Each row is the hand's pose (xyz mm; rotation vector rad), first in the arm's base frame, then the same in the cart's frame.
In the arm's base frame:
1: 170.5 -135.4 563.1 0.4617 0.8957 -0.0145
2: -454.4 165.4 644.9 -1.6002 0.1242 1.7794
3: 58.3 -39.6 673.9 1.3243 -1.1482 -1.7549
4: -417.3 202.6 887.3 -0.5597 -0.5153 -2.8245
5: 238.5 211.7 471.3 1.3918 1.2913 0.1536
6: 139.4 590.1 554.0 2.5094 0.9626 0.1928
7: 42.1 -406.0 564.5 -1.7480 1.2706 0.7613
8: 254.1 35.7 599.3 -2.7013 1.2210 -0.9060
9: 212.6 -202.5 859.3 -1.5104 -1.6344 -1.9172
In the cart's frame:
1: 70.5 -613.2 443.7 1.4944 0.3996 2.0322
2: -404.9 -945.1 54.5 -0.3517 -2.2325 1.0621
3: 10.9 -774.3 376.5 -2.4407 -1.5465 1.2196
4: -276.1 -1157.1 57.8 0.5510 1.2537 -1.2324
5: -171.5 -724.1 694.1 -1.2493 -1.0735 -2.3513
6: -424.2 -1019.9 786.1 -0.9209 -1.1349 -1.2850
7: 181.3 -481.3 198.7 -0.6265 -0.9026 1.3382
8: 22.2 -726.3 593.6 -1.0428 -0.0282 0.0732
9: 299.7 -809.1 388.2 0.4945 -0.0112 -1.6854

